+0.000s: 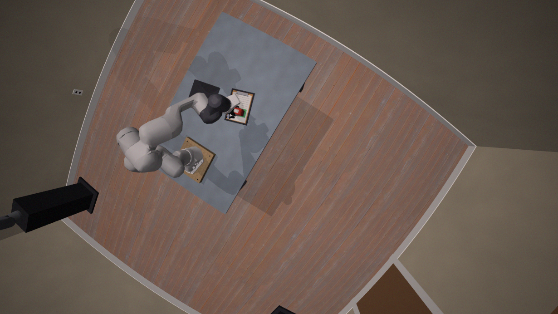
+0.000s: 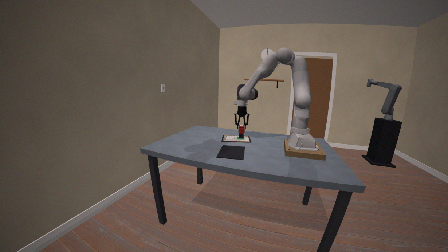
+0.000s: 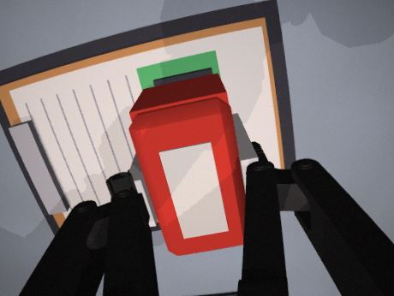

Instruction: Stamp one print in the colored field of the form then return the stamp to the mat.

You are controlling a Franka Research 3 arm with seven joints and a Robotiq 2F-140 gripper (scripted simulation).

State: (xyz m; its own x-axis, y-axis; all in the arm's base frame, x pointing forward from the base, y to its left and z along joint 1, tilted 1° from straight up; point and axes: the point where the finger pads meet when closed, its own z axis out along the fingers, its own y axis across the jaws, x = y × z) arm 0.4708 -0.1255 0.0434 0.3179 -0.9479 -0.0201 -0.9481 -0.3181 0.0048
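Right now the black mat is 330 mm to the left of my hand, 80 mm below it and 30 mm behind it. The rest, counted from my hand: red stamp: 20 mm below.
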